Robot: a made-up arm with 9 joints. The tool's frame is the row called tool.
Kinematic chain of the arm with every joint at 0, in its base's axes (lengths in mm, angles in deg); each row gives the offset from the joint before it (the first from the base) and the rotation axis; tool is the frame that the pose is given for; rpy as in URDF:
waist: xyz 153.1 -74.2 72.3 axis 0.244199 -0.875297 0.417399
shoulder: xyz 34.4 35.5 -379 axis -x
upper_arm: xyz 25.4 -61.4 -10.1 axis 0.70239 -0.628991 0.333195
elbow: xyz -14 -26.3 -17.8 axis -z
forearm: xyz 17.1 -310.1 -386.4 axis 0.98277 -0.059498 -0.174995
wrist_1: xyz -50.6 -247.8 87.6 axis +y
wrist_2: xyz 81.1 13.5 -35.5 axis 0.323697 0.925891 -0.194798
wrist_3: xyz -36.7 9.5 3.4 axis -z
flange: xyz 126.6 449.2 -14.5 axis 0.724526 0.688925 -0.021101
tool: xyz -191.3 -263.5 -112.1 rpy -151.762 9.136 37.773
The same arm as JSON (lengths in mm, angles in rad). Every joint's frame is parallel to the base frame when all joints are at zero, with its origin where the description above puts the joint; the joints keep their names.
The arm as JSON. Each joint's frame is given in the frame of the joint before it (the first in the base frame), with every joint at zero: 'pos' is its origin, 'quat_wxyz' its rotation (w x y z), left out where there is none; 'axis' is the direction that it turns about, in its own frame. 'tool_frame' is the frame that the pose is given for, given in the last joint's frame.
{"length_unit": "mm", "angle_unit": "rad", "joints": [{"joint": "waist", "pos": [153.1, -74.2, 72.3], "axis": [0.244199, -0.875297, 0.417399]}, {"joint": "shoulder", "pos": [34.4, 35.5, -379.0], "axis": [-1.0, 0.0, 0.0]}, {"joint": "upper_arm", "pos": [25.4, -61.4, -10.1], "axis": [0.70239, -0.628991, 0.333195]}, {"joint": "elbow", "pos": [-14.0, -26.3, -17.8], "axis": [0.0, 0.0, -1.0]}, {"joint": "forearm", "pos": [17.1, -310.1, -386.4], "axis": [0.98277, -0.059498, -0.174995]}, {"joint": "wrist_1", "pos": [-50.6, -247.8, 87.6], "axis": [0.0, 1.0, 0.0]}, {"joint": "wrist_2", "pos": [81.1, 13.5, -35.5], "axis": [0.323697, 0.925891, -0.194798]}, {"joint": "wrist_3", "pos": [-36.7, 9.5, 3.4], "axis": [0.0, 0.0, -1.0]}, {"joint": "flange", "pos": [126.6, 449.2, -14.5], "axis": [0.724526, 0.688925, -0.021101]}], "tool_frame": {"pos": [-191.3, -263.5, -112.1], "quat_wxyz": [0.205069, -0.920953, -0.294537, 0.151788]}}
